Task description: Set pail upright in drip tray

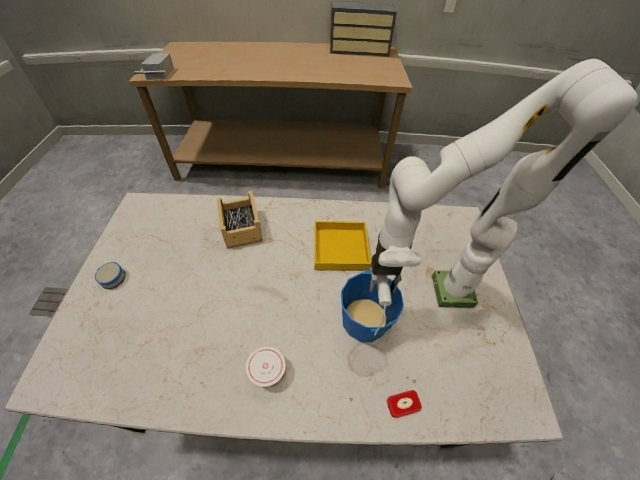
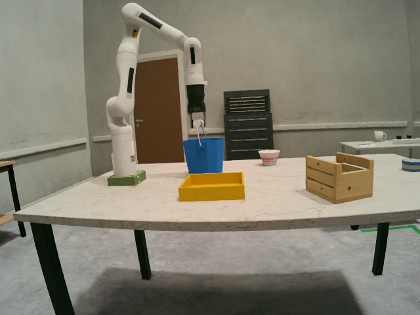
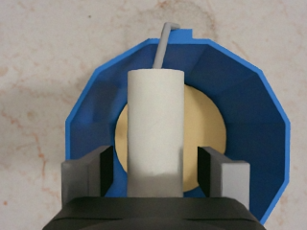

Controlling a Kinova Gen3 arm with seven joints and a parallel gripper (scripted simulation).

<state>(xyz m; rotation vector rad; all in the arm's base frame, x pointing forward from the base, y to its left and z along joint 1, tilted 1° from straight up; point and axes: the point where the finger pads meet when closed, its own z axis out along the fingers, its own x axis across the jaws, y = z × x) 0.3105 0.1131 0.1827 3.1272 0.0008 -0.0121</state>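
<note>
Right now the pail handle is 10 mm ahead of my hand and 30 mm below it. From my hand the other things lie so: yellow drip tray: 80 mm ahead, 290 mm to the right, 210 mm below; then red square piece: 70 mm behind, 270 mm to the left, 210 mm below; then blue pail: 10 mm ahead, 90 mm below.
</note>
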